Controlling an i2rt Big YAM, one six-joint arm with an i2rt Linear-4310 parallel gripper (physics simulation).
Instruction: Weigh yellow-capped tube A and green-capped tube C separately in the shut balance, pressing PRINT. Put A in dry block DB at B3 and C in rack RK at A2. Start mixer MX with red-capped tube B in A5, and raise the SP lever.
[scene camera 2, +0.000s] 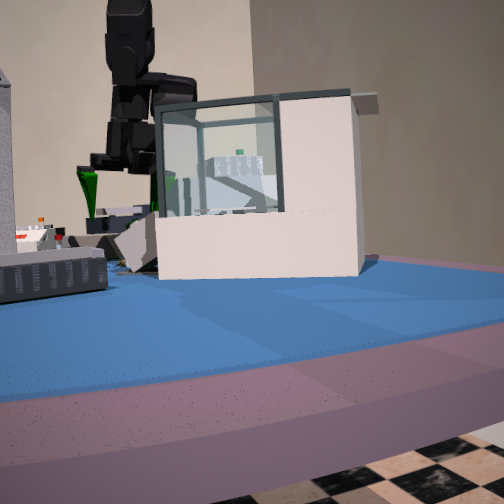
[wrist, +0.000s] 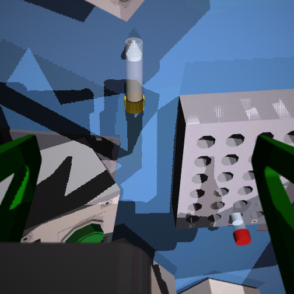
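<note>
My gripper (scene camera 2: 124, 215) (wrist: 146, 147) is open and empty, with green fingers pointing down, left of the balance in the scene view. In the wrist view, yellow-capped tube A (wrist: 134, 80) lies on the blue mat beyond the fingertips, its cap towards the gripper. Red-capped tube B (wrist: 241, 234) (scene camera 2: 58, 239) stands at the near edge of a light grey block with rows of holes (wrist: 192, 111); its exact hole is unclear. A green cap (scene camera 2: 240, 151) shows through the glass of the white balance (scene camera 2: 320, 150), above a grey block. A flat panel sticks out at the balance's top right.
A white device with a green button (wrist: 85, 234) stands left of the tube in the wrist view. In the scene view, a pale wedge-shaped housing (scene camera 2: 140, 245) adjoins the balance, a dark ribbed unit (scene camera 2: 55, 277) stands at the left, and an orange cap (scene camera 2: 41, 220) shows behind it.
</note>
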